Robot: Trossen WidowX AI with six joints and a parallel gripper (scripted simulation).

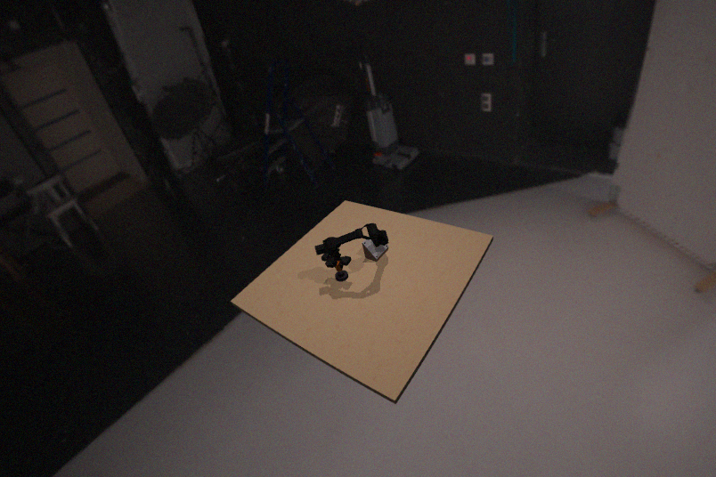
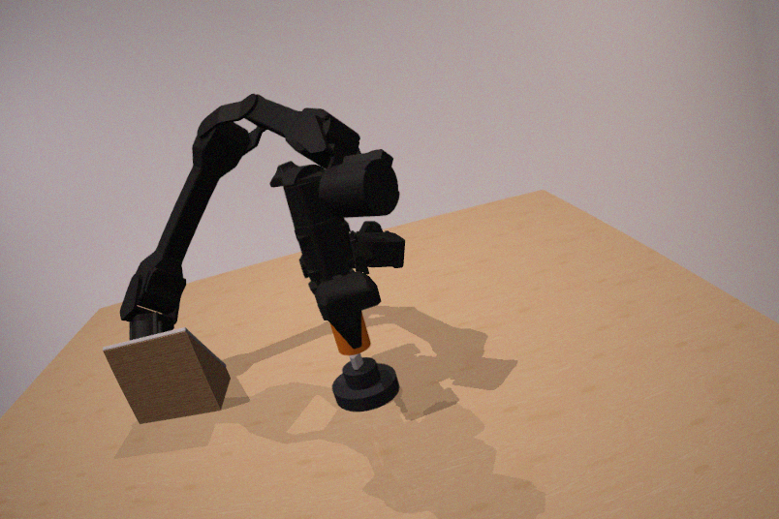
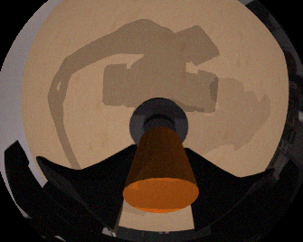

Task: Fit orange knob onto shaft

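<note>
My gripper tip is now 5 cm above the black round pedestal. Round my gripper tip: orange knob: 3 cm above.
</note>
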